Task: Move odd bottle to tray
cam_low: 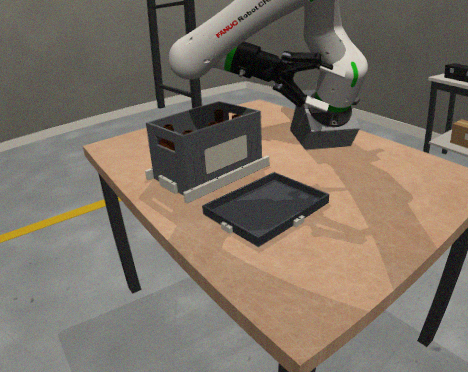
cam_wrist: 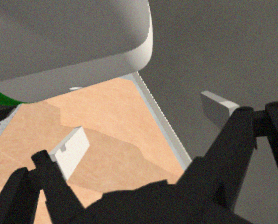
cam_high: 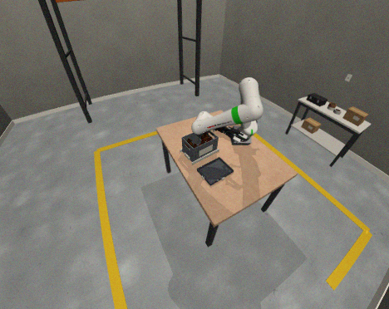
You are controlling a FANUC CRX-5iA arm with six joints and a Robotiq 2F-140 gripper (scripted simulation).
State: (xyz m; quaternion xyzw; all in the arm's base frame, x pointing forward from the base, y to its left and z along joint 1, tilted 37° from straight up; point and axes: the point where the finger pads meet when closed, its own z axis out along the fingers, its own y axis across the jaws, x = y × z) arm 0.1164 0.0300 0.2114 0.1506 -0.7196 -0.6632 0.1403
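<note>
Right now the dark grey crate is 230 mm ahead of my hand, 270 mm to the right of it and 170 mm below it. The rest, counted from my hand: dark tray (250 mm ahead, 240 mm below); then bottle (140 mm ahead, 320 mm to the right, 160 mm below).
</note>
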